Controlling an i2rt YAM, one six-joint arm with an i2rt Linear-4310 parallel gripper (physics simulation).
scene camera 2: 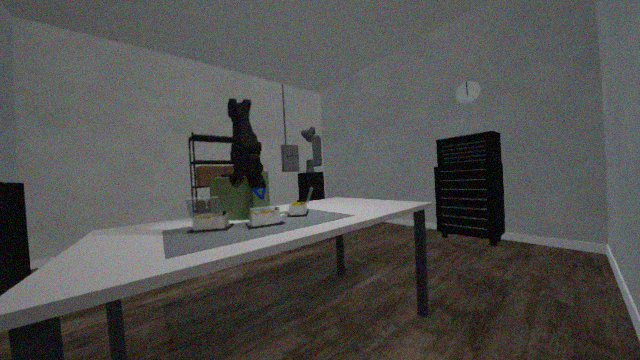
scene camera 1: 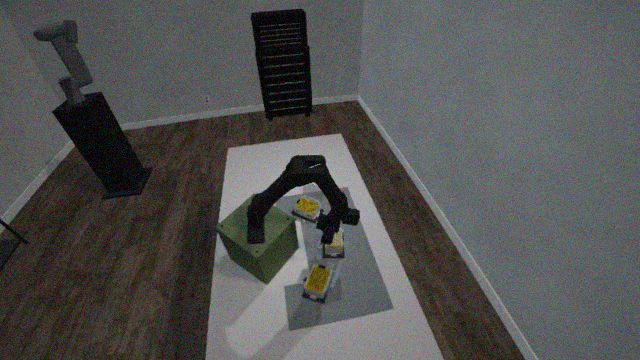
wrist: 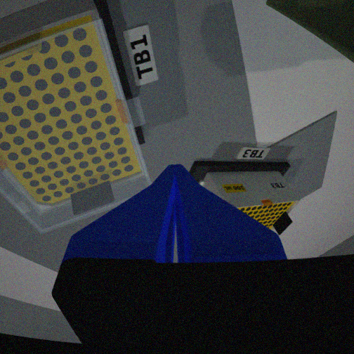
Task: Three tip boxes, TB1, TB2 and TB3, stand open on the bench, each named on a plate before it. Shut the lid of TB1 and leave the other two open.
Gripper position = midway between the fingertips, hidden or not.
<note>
In view: my gripper (wrist: 175,175) and a grey mat (scene camera 2: 177,242).
</note>
